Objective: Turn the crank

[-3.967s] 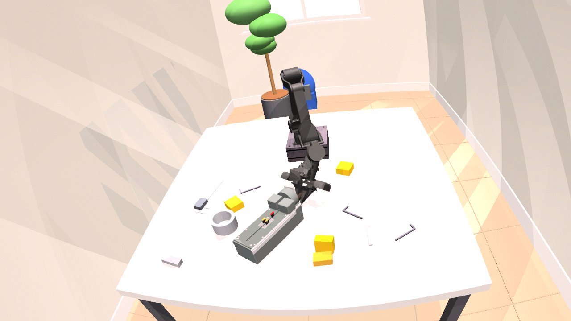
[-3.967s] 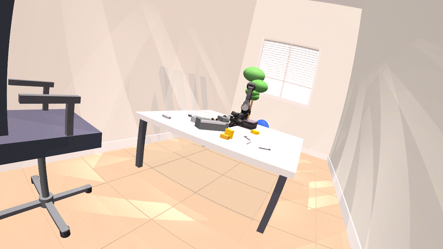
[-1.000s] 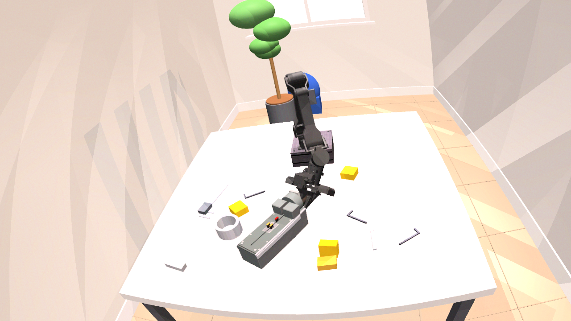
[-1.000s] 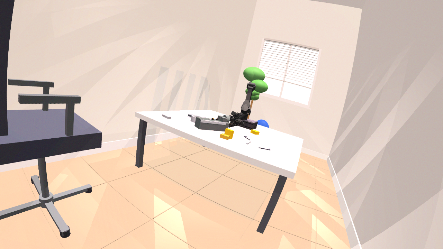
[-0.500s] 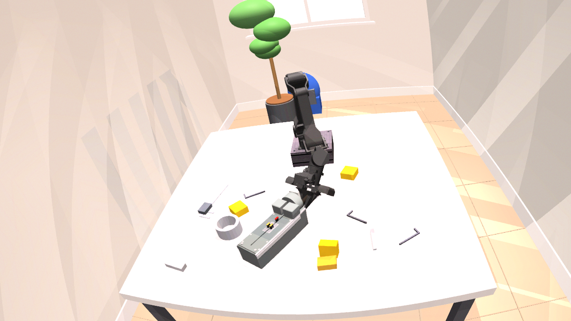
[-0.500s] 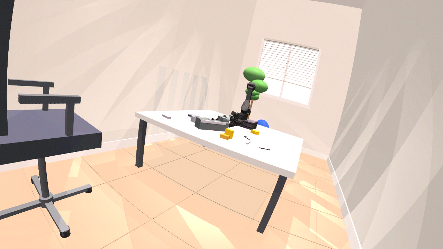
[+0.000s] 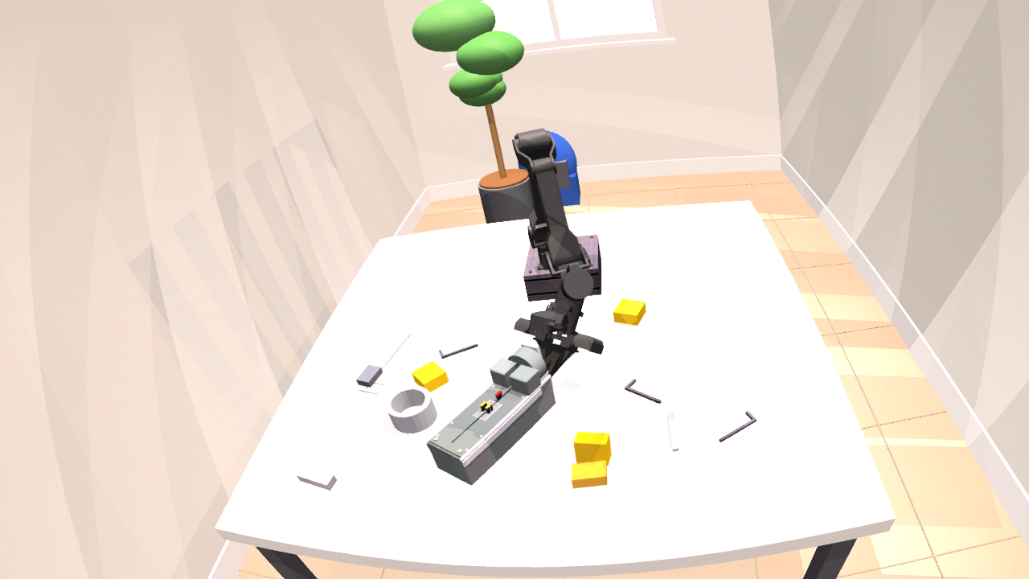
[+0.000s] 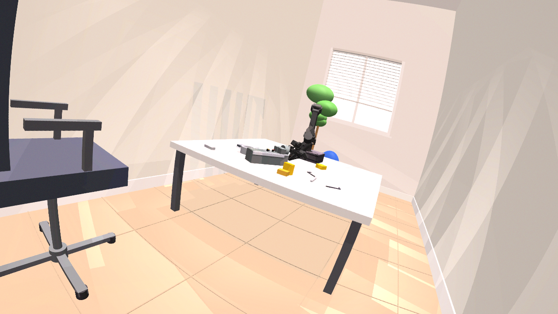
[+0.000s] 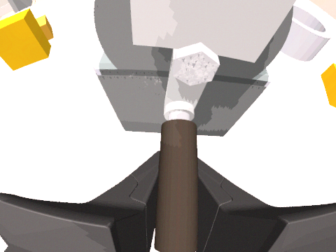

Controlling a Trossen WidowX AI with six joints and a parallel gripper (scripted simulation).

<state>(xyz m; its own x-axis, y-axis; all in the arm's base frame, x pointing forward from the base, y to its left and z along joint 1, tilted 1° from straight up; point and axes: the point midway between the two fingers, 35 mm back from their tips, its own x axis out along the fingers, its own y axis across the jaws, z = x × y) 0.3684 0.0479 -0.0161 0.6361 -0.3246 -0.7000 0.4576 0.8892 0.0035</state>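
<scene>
My gripper tip is now 30 mm below the brown crank handle, 20 mm past it and 10 mm to the right of it. The rest, counted from my gripper tip: red pointer 110 mm ahead, 60 mm to the right, 50 mm above.
</scene>
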